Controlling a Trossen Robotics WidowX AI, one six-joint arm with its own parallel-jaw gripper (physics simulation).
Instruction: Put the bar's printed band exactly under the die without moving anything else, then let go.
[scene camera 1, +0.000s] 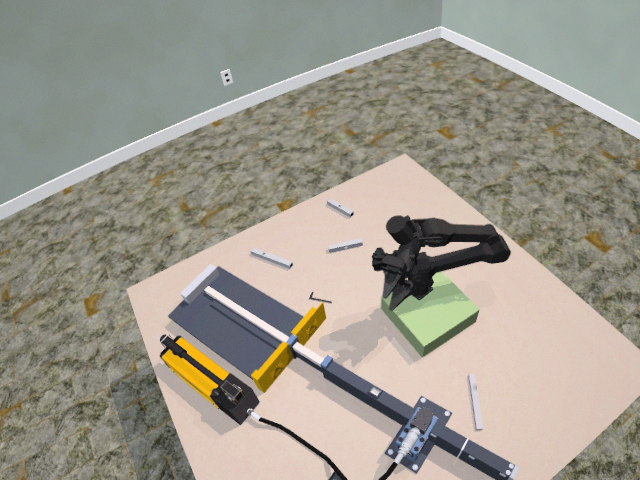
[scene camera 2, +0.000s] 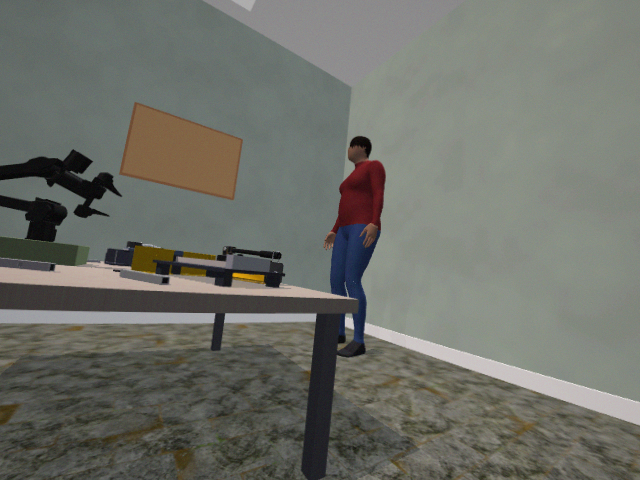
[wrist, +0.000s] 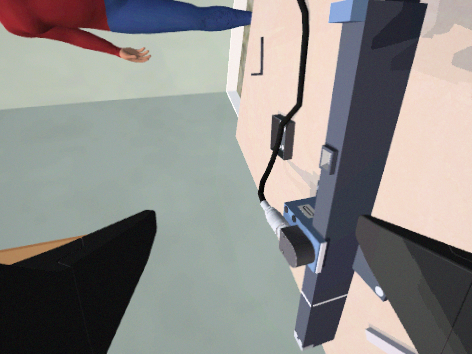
Scene:
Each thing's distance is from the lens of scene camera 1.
my gripper (scene camera 1: 387, 304): 118 cm
long white bar (scene camera 1: 211, 292): 152 cm
clamp station (scene camera 1: 256, 353): 138 cm
yellow and black hand pump (scene camera 1: 228, 393): 124 cm
The marked spots on the clamp station and the yellow and black hand pump are 20 cm apart.

